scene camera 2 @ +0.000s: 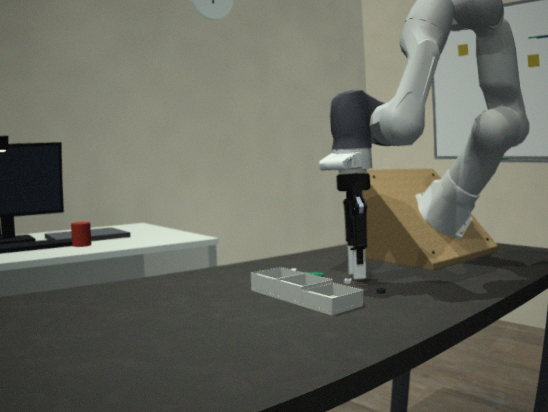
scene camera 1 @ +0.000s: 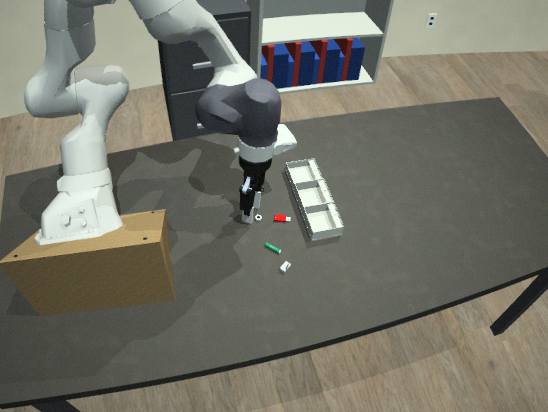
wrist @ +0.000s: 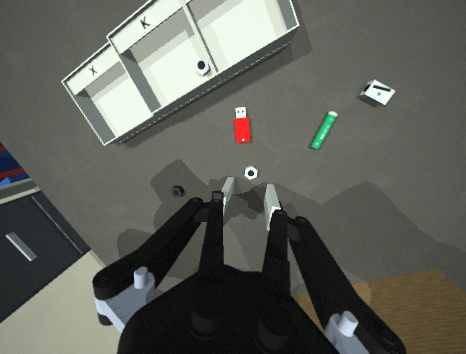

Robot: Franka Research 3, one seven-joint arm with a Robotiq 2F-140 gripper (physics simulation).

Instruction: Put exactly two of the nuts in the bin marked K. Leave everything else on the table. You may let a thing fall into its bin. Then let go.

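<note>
A white nut (wrist: 201, 67) lies in the middle compartment, marked K (wrist: 145, 23), of the white three-part bin tray (scene camera 1: 326, 234) (scene camera 2: 316, 302). A second white nut (scene camera 1: 258, 217) (scene camera 2: 347, 281) (wrist: 251, 173) lies on the table. A black nut (scene camera 2: 381, 290) (wrist: 177, 191) lies on the table; in scene camera 1 it does not show. My gripper (scene camera 1: 252, 212) (scene camera 2: 357, 275) (wrist: 249, 190) is open with nothing between its fingers. It points down low over the table, its fingertips close beside the white nut on the table, on the robot-base side of it.
A red USB stick (scene camera 1: 282, 218) (wrist: 242, 129) lies between the white nut and the tray. A green stick (scene camera 1: 273, 248) (scene camera 2: 315, 274) (wrist: 324, 131) and a white sharpener (scene camera 1: 285, 266) (wrist: 377, 92) lie off to one side. The arm's wooden base block (scene camera 1: 95, 280) (scene camera 2: 400, 235) stands behind the gripper.
</note>
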